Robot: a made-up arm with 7 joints.
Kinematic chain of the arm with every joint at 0, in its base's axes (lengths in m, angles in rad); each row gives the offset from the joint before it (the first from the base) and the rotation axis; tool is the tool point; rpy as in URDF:
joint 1: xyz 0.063 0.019 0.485 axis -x
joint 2: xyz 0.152 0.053 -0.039 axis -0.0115 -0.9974 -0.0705
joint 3: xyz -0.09 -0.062 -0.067 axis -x
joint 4: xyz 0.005 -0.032 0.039 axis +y
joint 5: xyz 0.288 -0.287 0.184 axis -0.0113 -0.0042 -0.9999
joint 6: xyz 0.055 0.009 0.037 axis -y
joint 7: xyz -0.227 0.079 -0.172 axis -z
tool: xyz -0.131 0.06 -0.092 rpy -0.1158 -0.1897 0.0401
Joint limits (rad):
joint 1: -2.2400..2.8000
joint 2: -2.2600..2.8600
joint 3: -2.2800..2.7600
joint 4: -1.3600..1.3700
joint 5: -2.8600..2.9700
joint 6: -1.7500..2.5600
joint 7: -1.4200..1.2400
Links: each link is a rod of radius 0.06 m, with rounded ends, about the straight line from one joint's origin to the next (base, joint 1, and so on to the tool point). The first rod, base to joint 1, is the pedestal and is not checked.
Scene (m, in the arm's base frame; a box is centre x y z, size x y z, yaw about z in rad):
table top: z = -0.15
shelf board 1: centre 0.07 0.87 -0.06 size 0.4 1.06 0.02 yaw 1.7
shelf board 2: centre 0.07 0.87 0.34 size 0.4 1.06 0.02 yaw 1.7
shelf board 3: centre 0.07 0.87 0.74 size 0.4 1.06 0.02 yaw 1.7
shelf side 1: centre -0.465 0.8 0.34 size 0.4 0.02 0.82 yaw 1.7
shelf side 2: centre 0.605 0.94 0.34 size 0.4 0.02 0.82 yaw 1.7
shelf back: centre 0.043 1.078 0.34 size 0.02 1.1 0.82 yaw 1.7
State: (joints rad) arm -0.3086 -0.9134 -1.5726 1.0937 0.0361 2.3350 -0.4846
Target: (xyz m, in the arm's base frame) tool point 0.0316 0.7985 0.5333
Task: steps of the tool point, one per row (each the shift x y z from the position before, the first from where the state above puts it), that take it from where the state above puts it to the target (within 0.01 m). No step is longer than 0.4 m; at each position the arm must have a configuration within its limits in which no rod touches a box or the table.
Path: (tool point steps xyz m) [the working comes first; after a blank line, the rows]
Joints at the target: 1.4983 0.4656 0.3655 -0.9318 0.1500 2.5600 -0.3925
Straight joint move there: touches shelf board 1, shelf board 3, the table top.

1: 0.0207 -0.1068 -0.0112
2: 0.0081 -0.1143 0.0112
3: 0.1522 -0.2364 -0.1964
4: 0.2003 -0.2612 0.0339
5: 0.1550 -0.1399 0.2384
6: 0.0280 0.0600 0.3045
7: -0.1305 0.2154 0.1983
8: -0.2527 0.2240 -0.0115
9: -0.2841 0.0729 -0.1969
10: -0.0211 0.1250 0.0049
11: -0.0113 0.1091 0.0027
12: -0.0094 0.0873 -0.0076

